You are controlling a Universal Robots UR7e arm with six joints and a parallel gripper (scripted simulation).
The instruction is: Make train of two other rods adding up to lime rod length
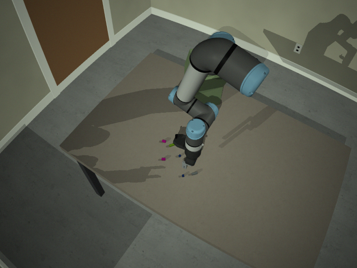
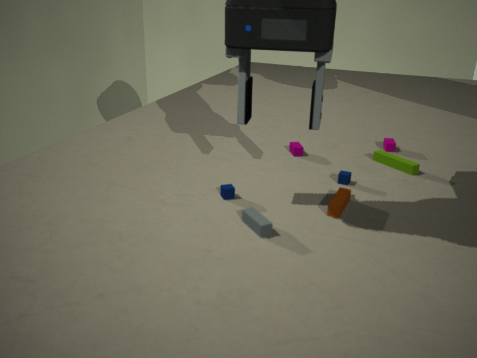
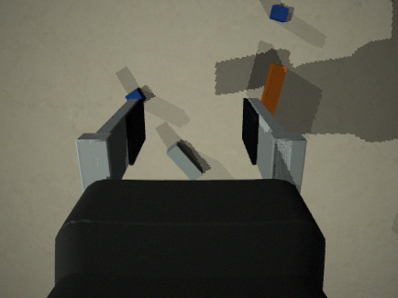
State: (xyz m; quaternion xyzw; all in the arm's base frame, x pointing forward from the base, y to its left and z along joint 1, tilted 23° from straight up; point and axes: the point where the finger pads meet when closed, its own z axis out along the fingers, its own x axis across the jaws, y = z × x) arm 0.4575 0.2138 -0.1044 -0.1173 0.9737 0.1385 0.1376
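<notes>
Right now the grey rod is 10 mm behind my hand, 50 mm to the left of it and 80 mm below it. Also, from my hand: lime rod: 70 mm behind, 140 mm to the right, 80 mm below; orange rod: 50 mm behind, 20 mm to the right, 80 mm below.
</notes>
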